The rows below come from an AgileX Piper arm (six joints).
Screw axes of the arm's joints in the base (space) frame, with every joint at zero. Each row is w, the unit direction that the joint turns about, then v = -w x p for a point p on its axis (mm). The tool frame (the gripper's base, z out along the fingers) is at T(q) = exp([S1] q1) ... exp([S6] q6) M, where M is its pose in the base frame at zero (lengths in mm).
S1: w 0 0 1 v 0 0 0
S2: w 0 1 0 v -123 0 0
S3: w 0 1 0 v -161.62 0 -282.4
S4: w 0.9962 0 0.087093 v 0 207.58 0
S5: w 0 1 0 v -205.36 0 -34.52
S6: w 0.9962 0 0.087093 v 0 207.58 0
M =
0.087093 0 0.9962 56.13
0 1 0 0
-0.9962 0 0.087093 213.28
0 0 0 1
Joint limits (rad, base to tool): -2.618..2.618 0..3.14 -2.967..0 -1.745..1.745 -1.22..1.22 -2.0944..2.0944
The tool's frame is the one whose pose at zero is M.
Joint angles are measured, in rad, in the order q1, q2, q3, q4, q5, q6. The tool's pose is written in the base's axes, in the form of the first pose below.
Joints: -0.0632, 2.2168, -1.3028, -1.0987, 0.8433, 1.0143
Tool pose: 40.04 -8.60 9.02; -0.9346 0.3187 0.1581; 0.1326 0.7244 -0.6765; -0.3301 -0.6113 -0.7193
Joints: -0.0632, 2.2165, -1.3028, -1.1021, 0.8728, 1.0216
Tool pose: 39.85 -8.75 9.14; -0.9348 0.3275 0.1373; 0.1453 0.7056 -0.6936; -0.3240 -0.6284 -0.7072
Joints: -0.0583, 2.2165, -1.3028, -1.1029, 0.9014, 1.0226
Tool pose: 39.70 -8.70 9.24; -0.9372 0.3277 0.1192; 0.1512 0.6898 -0.7081; -0.3142 -0.6456 -0.6960
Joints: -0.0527, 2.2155, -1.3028, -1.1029, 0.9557, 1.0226
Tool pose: 39.37 -8.72 9.48; -0.9407 0.3293 0.0821; 0.1663 0.6582 -0.7343; -0.2958 -0.6771 -0.6739
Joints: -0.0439, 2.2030, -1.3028, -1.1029, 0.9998, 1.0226
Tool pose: 39.17 -8.56 10.15; -0.9402 0.3349 0.0628; 0.1750 0.6327 -0.7544; -0.2924 -0.6983 -0.6534
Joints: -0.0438, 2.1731, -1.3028, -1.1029, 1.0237, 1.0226
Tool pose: 39.04 -8.65 11.43; -0.9319 0.3570 0.0635; 0.1839 0.6163 -0.7658; -0.3125 -0.7020 -0.6400
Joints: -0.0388, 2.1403, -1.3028, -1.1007, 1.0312, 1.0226
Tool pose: 39.03 -8.48 12.74; -0.9221 0.3783 0.0811; 0.1838 0.6128 -0.7686; -0.3404 -0.6938 -0.6346
